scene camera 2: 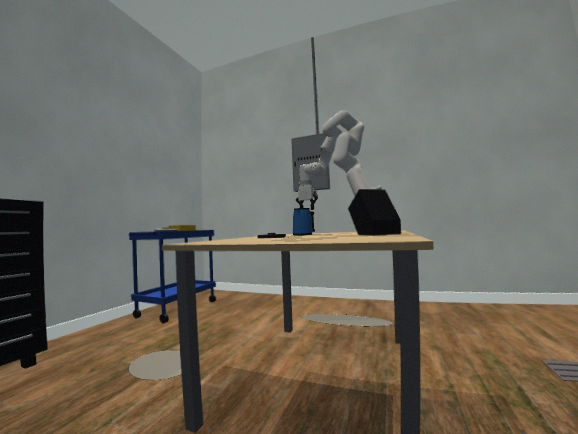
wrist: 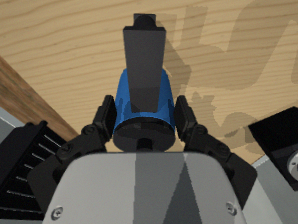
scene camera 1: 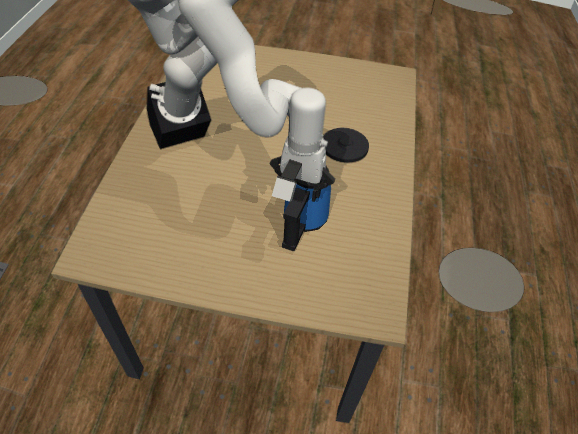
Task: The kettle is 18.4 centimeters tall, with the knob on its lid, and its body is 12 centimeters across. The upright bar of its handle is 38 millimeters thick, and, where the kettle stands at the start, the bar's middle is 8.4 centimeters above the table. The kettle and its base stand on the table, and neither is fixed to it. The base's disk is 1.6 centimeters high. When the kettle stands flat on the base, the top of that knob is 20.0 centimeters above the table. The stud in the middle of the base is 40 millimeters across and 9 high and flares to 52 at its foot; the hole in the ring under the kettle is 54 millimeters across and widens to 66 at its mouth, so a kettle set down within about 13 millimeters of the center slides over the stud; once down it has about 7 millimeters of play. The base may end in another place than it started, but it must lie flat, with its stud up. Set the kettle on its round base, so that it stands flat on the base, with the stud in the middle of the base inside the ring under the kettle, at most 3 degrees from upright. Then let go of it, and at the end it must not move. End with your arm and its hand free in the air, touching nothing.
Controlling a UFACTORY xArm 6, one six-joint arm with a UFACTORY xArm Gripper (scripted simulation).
Scene:
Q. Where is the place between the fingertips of my gripper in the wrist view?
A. At 145, 104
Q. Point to a blue kettle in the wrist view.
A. At 147, 124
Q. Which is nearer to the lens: the blue kettle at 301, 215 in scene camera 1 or the round black base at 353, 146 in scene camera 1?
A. The blue kettle.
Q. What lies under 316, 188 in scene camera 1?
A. My gripper.

